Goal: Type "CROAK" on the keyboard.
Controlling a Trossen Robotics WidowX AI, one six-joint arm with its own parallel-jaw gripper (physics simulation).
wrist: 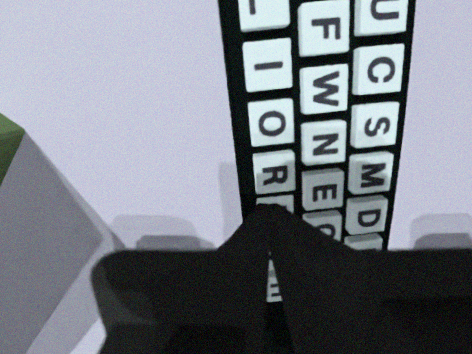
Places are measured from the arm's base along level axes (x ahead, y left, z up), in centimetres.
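Pixels of known places: gripper, fingertip midpoint: point(267, 213).
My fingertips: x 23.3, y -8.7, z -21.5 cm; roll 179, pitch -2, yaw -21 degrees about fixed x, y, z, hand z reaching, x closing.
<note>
Behind a point stands the place of what it marks.
The keyboard point(234, 125) {x 23.4, y -4.5, z -21.5 cm} is a black board with three columns of white letter keys, turned sideways in the wrist view. The C key point(378, 69) {x 28.9, y -4.4, z -21.0 cm}, the O key point(271, 123) {x 24.7, y -4.9, z -21.0 cm} and the R key point(274, 172) {x 24.2, y -6.8, z -21.0 cm} show clearly. I do not make out the A and K keys. My gripper point(267, 213) {x 23.3, y -8.7, z -21.5 cm} is black and shut, with no object between its fingers. Its tips overlap a key just below the R key in the view and hide most of it. The gripper body covers the lower part of the keyboard. Whether the tips touch a key, I cannot tell.
A grey, slanted block-like object point(45, 225) with a green part point(9, 142) {x 14.1, y -1.7, z -21.8 cm} stands at the left edge. The pale table top point(125, 100) {x 19.4, y -2.0, z -22.6 cm} lies on both sides of the keyboard. Shadows fall on the table and on the nearer keys.
</note>
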